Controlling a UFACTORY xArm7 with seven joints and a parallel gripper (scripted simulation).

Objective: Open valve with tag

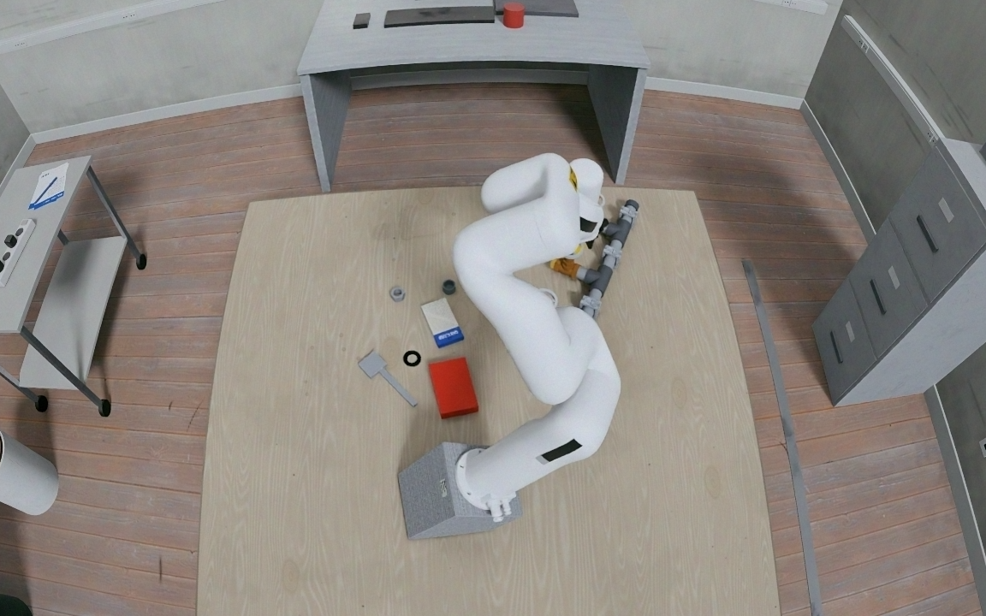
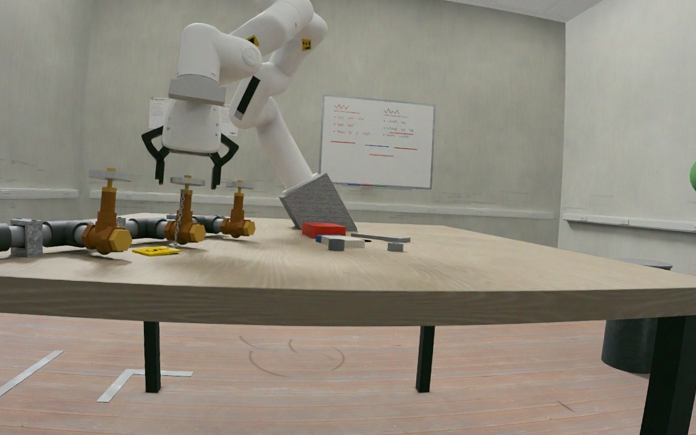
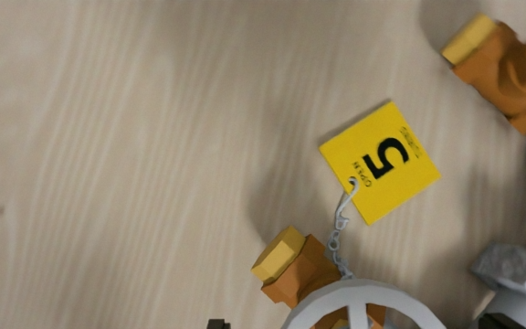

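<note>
Now: hand 110 mm above the yellow tag, 80 mm short of it and 30 mm to the left of it. Also, from my hand: blue-and-white box 310 mm to the left, 110 mm below, 70 mm behind; then red block 320 mm to the left, 240 mm behind, 100 mm below; then grey nut 390 mm to the left, 110 mm below, 30 mm ahead.
</note>
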